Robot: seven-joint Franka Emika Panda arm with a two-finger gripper.
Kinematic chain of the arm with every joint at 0, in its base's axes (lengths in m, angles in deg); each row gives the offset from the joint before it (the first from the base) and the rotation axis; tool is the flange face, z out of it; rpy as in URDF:
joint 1: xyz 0 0 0.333 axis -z
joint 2: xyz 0 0 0 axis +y
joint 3: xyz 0 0 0.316 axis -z
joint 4: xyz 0.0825 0 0 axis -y
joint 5: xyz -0.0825 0 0.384 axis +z
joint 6: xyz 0 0 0 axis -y
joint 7: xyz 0.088 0 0 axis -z
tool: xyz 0 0 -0.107 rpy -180 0 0
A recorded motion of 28 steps. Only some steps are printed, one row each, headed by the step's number.
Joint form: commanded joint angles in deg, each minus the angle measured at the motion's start. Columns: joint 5, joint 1, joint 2, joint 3, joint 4, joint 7, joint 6.
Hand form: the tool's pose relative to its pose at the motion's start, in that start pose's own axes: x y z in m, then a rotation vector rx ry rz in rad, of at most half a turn. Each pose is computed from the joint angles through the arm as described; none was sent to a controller.
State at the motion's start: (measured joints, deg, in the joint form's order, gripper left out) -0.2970 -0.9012 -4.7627 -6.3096 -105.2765 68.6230 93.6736
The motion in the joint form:
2: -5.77 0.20 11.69 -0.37 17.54 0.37 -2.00
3: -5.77 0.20 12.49 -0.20 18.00 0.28 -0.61
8: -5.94 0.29 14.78 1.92 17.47 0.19 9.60
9: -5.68 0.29 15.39 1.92 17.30 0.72 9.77
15: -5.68 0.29 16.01 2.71 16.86 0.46 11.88
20: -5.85 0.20 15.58 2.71 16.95 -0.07 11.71
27: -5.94 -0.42 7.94 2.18 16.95 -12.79 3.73
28: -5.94 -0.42 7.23 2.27 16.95 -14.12 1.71
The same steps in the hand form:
2: 0.0374 -0.0546 -0.0361 0.0359 0.0975 0.0030
3: 0.0415 -0.0602 -0.0344 0.0533 0.1027 0.0032
8: 0.0719 -0.0782 -0.0245 0.1698 0.1521 0.0298
9: 0.0729 -0.0815 -0.0169 0.1627 0.1423 0.0387
15: 0.0823 -0.0839 -0.0104 0.1780 0.1506 0.0453
20: 0.0807 -0.0820 -0.0154 0.1816 0.1570 0.0347
27: 0.0484 -0.0365 -0.0770 0.1536 0.1834 -0.1928
28: 0.0464 -0.0292 -0.0799 0.1310 0.1747 -0.2122

